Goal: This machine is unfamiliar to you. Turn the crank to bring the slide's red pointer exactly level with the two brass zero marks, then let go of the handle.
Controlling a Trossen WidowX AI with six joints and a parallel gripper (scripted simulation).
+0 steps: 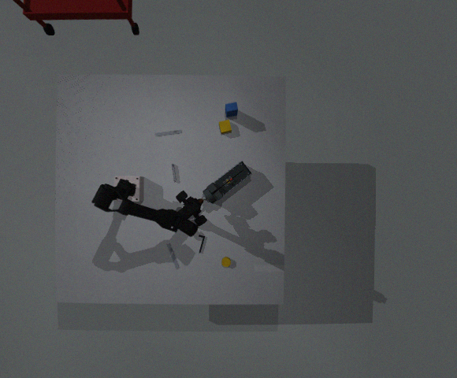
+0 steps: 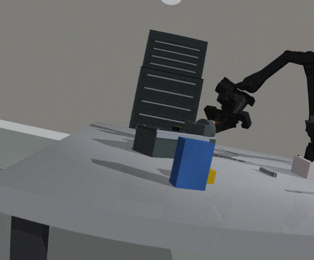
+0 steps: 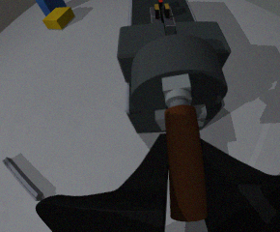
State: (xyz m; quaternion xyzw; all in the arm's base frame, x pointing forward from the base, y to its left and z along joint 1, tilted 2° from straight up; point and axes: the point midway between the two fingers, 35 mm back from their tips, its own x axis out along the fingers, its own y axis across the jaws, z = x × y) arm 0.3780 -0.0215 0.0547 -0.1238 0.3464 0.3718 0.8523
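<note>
Right now my gripper tip is 130 mm short of the red pointer, 130 mm to the right of it and 10 mm above it. From my gripper tip the other things lie so: brown crank handle: 10 mm behind, 10 mm to the right, 30 mm above; then black hex key: 20 mm ahead, 230 mm to the right, 90 mm below; then yellow block: 60 mm ahead, 420 mm to the left, 80 mm below.
</note>
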